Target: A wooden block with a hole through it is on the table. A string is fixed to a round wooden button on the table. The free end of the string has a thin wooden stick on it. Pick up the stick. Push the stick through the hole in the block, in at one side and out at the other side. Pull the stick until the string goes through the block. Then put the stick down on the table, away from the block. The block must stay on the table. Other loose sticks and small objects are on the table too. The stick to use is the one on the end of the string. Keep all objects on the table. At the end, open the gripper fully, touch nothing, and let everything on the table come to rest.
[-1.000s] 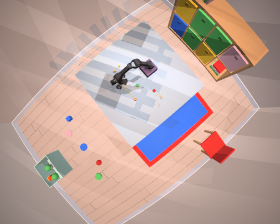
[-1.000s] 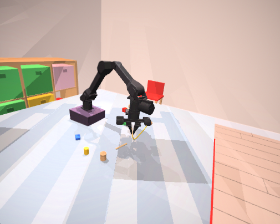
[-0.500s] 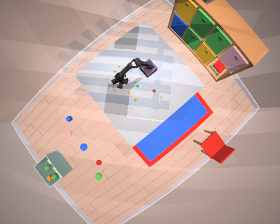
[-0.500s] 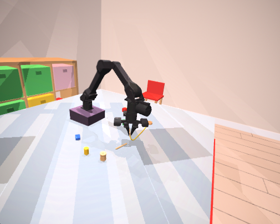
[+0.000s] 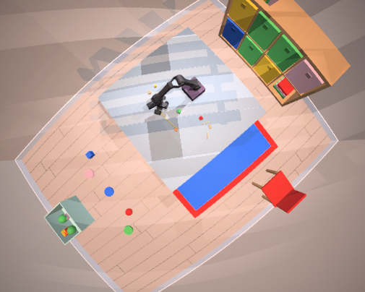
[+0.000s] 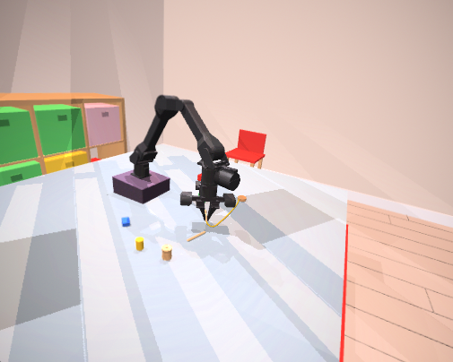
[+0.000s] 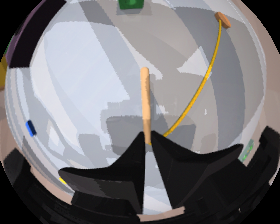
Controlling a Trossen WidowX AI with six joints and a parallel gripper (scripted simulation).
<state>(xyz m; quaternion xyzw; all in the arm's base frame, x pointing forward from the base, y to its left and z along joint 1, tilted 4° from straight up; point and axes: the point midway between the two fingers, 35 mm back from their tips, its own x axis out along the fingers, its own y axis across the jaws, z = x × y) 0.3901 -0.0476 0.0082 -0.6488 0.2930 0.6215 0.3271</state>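
Now: the green block 14 cm to the left of my gripper tip and 12 cm behind it. Round my gripper tip: wooden cylinder 21 cm to the right, 1 cm ahead; round wooden button 27 cm to the left, 1 cm below, 1 cm ahead; yellow cylinder 23 cm to the right, 8 cm behind.
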